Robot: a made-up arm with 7 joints.
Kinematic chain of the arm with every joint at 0, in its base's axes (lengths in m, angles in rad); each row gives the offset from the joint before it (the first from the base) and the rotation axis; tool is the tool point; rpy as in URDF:
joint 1: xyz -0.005 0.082 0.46 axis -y
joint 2: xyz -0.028 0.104 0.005 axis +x
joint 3: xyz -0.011 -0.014 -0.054 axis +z
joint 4: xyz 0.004 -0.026 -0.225 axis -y
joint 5: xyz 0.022 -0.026 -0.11 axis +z
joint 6: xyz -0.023 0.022 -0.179 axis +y
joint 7: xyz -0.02 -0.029 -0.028 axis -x
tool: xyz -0.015 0.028 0.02 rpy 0 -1.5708 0
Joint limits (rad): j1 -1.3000..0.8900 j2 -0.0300..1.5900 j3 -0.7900..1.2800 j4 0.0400..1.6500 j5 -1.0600..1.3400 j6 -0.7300..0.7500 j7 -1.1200..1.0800
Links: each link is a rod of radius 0.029 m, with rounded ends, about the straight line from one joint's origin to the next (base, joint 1, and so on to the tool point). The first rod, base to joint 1, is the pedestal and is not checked.
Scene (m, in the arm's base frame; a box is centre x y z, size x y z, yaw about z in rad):
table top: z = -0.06
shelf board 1: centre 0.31 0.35 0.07 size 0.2 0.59 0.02 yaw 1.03
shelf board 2: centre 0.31 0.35 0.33 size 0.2 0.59 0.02 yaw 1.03
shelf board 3: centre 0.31 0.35 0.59 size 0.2 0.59 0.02 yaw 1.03
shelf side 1: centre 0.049 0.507 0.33 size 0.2 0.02 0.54 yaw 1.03
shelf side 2: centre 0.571 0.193 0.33 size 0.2 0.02 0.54 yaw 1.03
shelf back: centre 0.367 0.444 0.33 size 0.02 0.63 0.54 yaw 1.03
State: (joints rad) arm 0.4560 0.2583 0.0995 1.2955 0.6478 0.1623 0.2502
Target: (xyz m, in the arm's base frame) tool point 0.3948 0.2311 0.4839
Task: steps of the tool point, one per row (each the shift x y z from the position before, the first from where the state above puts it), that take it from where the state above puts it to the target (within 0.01 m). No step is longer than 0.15 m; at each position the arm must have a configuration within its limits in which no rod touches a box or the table.
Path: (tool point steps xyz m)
1: -0.0382 -0.1099 -0.0184
2: -0.0549 -0.0988 0.0196
3: 0.0674 0.0431 0.0934
4: 0.0320 0.0446 0.1103
5: -0.0020 0.1163 0.0652

